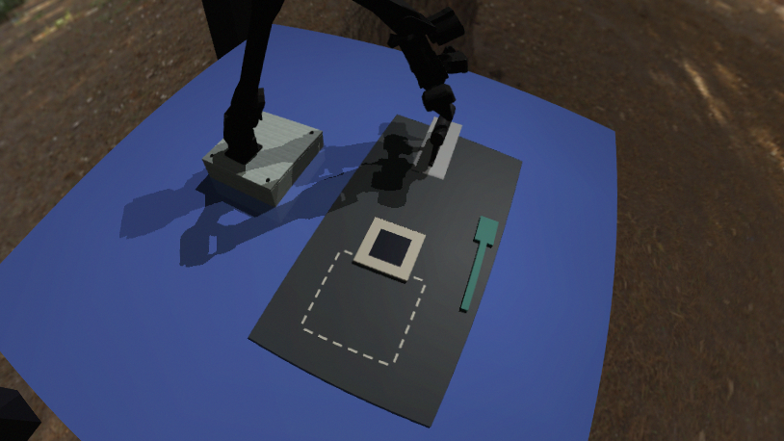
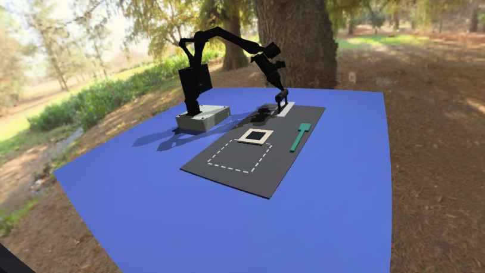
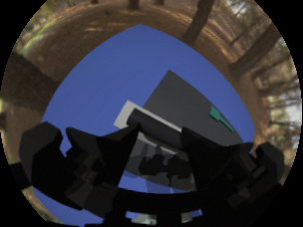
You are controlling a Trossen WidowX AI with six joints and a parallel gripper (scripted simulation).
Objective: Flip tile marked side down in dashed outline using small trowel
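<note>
The dark mat is 27 cm to the right of my gripper tip, 11 cm below it and 5 cm ahead of it. Round my gripper tip: green trowel (24 cm to the right, 18 cm ahead, 9 cm below); then tile (32 cm to the right, 9 cm below, 3 cm ahead).
</note>
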